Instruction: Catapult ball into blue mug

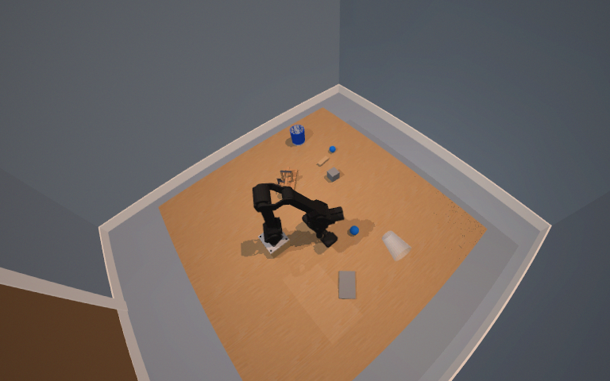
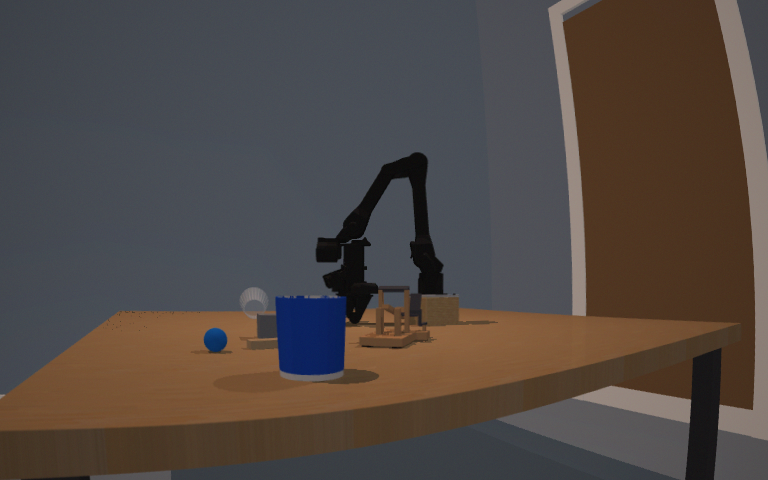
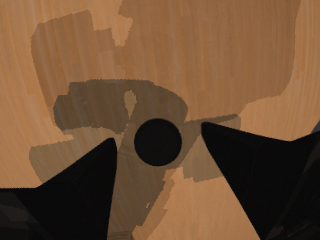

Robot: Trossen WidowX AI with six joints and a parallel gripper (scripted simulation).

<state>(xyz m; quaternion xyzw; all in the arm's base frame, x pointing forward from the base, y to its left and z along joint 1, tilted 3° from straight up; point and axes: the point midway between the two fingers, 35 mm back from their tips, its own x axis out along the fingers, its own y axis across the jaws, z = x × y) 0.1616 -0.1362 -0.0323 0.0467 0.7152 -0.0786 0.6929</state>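
The wooden catapult is 10 cm ahead of my gripper tip, 34 cm to the left of it and 4 cm above it. From my gripper tip the other things lie so: ball (right at my gripper tip); grey cube (32 cm ahead, 17 cm to the left, 1 cm above); flat grey slab (10 cm behind, 24 cm to the right, 1 cm below).
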